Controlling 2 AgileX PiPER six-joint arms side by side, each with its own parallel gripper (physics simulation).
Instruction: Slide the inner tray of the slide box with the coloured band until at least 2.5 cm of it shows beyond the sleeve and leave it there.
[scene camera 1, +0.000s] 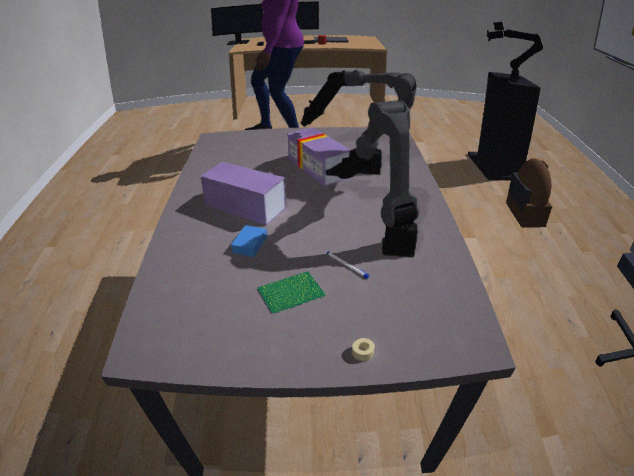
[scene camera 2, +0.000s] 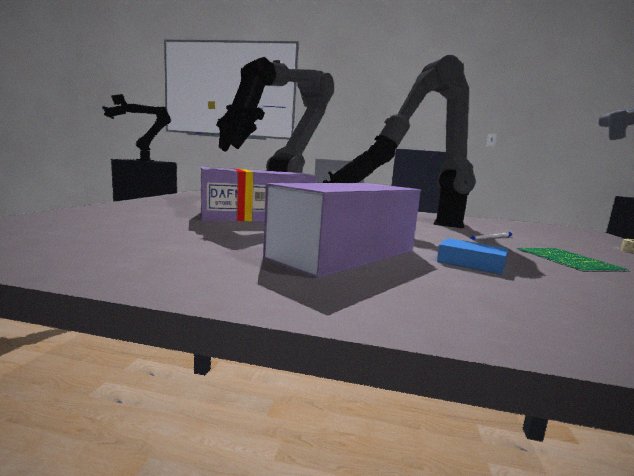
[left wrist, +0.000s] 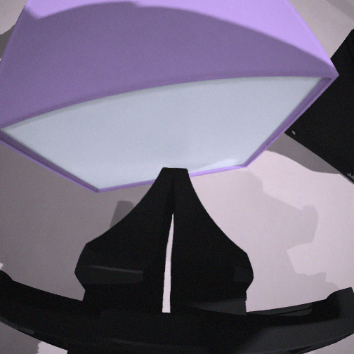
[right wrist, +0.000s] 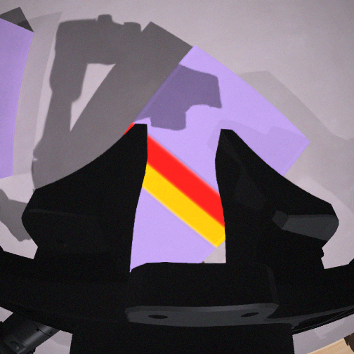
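The slide box with the red and yellow band (scene camera 1: 332, 142) (scene camera 2: 221, 175) (left wrist: 160, 45) (right wrist: 265, 125) lies on the table. Its inner tray's pale end face (scene camera 1: 333, 162) (left wrist: 165, 130) looks about flush with the sleeve at the end toward the arms. My left gripper (scene camera 1: 330, 173) (scene camera 2: 327, 179) (left wrist: 174, 182) is shut and empty, its tips in front of the lower part of that face; whether they touch it is not clear. My right gripper (scene camera 1: 306, 121) (scene camera 2: 226, 147) (right wrist: 182, 142) is open above the box, with the band showing between its fingers. The box's far end face is hidden.
A plain purple box (scene camera 1: 233, 192) (scene camera 2: 366, 225) (right wrist: 6, 100) stands nearby. A blue block (scene camera 1: 249, 241) (scene camera 2: 471, 255), a green card (scene camera 1: 291, 292) (scene camera 2: 571, 258), a pen (scene camera 1: 348, 264) (scene camera 2: 491, 236) and a tape roll (scene camera 1: 363, 356) lie on the table (scene camera 1: 204, 338). A person (scene camera 1: 283, 30) stands behind it.
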